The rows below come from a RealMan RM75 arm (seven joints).
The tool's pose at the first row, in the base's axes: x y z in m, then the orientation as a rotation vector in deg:
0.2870 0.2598 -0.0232 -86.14 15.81 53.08
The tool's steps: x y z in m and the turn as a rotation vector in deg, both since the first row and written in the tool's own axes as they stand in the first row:
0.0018 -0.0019 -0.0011 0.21 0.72 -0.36
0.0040 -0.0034 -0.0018 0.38 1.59 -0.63
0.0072 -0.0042 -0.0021 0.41 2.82 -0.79
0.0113 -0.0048 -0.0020 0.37 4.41 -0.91
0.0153 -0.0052 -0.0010 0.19 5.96 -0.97
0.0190 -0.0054 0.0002 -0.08 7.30 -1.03
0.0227 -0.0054 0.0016 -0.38 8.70 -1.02
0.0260 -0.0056 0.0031 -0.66 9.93 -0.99
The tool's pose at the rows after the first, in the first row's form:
0.2898 0.2598 -0.0232 -86.31 16.14 52.21
0.2925 0.2602 -0.0237 -86.59 16.64 51.32
0.2952 0.2612 -0.0253 -87.16 17.41 50.28
0.2982 0.2628 -0.0276 -87.97 18.45 49.02
0.3007 0.2652 -0.0300 -88.87 19.45 47.86
0.3028 0.2676 -0.0322 -89.75 20.25 46.87
0.3046 0.2702 -0.0346 -90.68 21.15 45.89
0.3063 0.2727 -0.0365 -91.50 21.94 45.04

